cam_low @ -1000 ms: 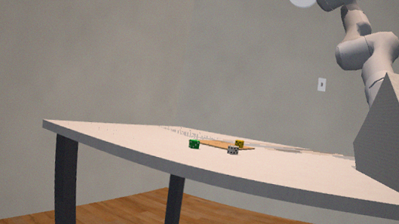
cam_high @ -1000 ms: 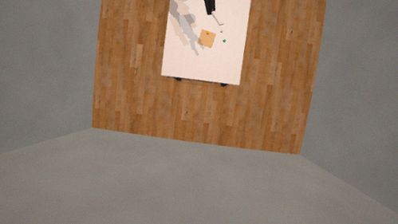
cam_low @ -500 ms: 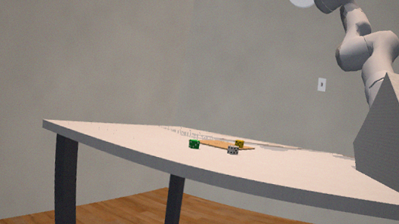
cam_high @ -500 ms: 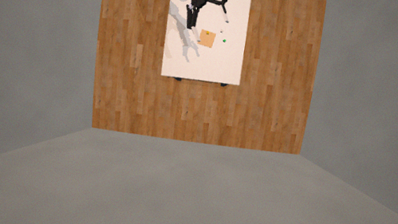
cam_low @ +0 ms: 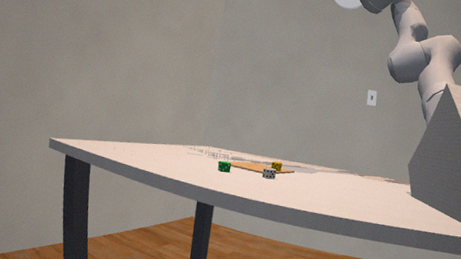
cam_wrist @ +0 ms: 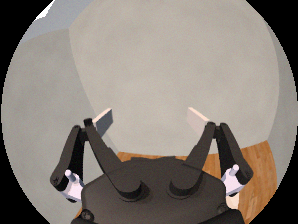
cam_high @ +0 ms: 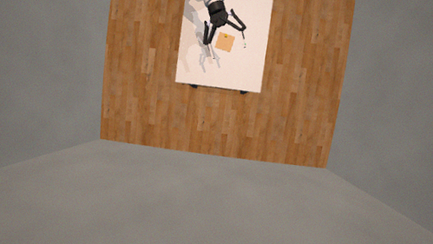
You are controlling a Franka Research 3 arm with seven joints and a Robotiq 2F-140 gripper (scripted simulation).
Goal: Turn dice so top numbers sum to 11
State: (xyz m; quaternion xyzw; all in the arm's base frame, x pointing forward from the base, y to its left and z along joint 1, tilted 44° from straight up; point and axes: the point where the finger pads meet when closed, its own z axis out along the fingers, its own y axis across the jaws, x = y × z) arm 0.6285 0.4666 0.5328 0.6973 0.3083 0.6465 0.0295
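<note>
My hand is 65 cm above the green die, 30 cm past it and 15 cm to the right of it. The rest, counted from my hand: yellow die (64 cm below, 35 cm behind, 2 cm to the right); then white die (65 cm below, 38 cm behind, 11 cm to the left); then tan mat (66 cm below, 30 cm behind, 2 cm to the right).
</note>
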